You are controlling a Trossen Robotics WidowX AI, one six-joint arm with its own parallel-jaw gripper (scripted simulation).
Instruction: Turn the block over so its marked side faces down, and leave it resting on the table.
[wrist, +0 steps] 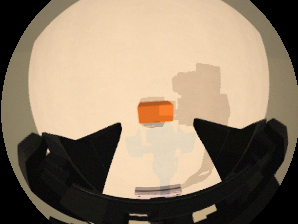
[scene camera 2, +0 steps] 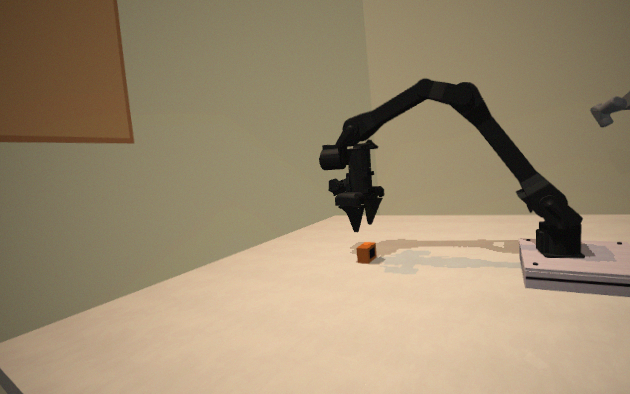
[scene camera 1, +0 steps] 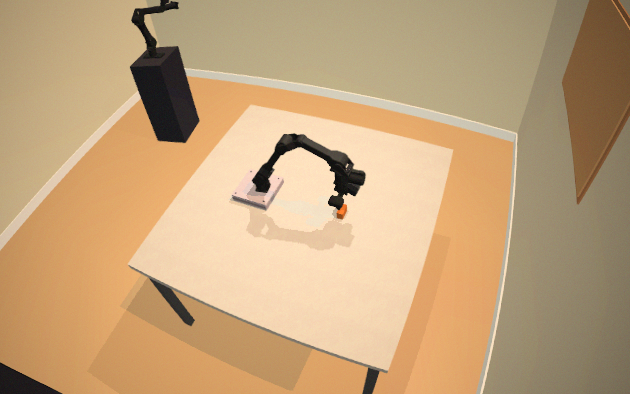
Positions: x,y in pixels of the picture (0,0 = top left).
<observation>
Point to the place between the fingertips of my gripper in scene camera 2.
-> At 363,228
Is my gripper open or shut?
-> Open.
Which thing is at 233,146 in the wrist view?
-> My gripper.
</observation>
